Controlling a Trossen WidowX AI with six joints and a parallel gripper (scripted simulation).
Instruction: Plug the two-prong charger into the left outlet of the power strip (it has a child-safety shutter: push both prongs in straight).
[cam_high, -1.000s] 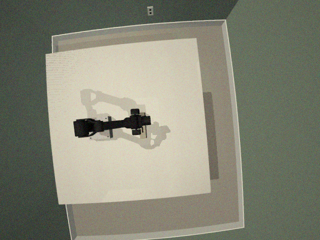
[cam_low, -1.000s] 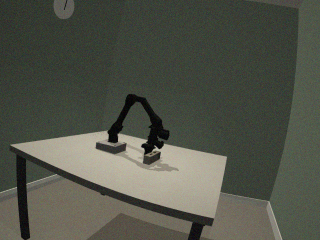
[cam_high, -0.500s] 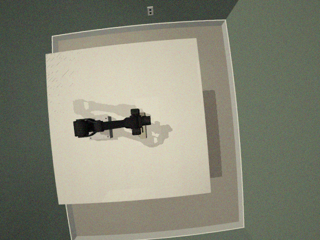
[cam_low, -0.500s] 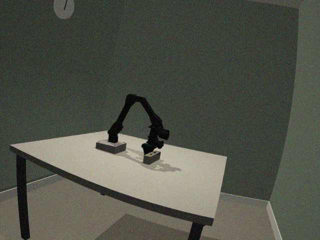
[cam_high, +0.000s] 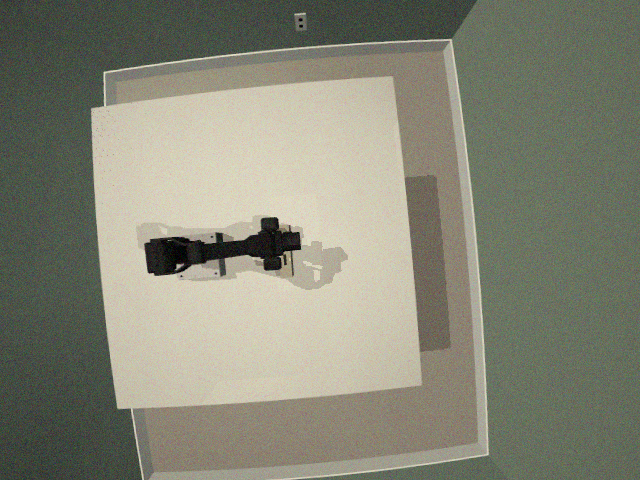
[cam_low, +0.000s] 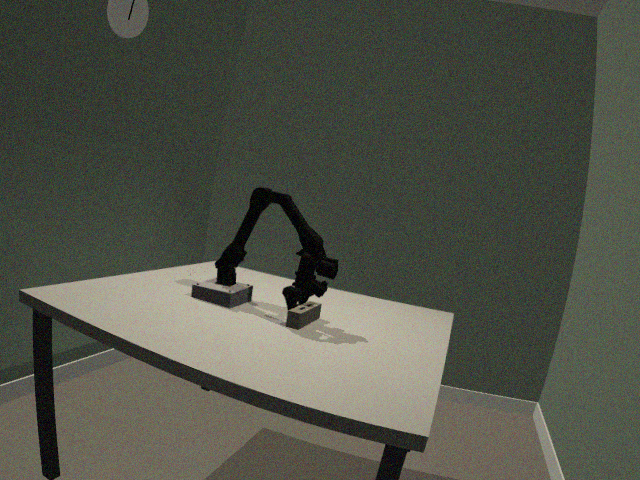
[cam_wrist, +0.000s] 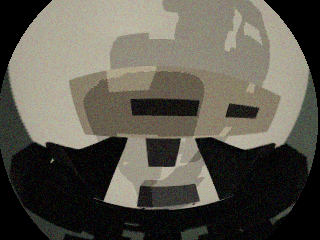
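Right now the charger is 20 mm ahead of my gripper tip and 10 mm above it.
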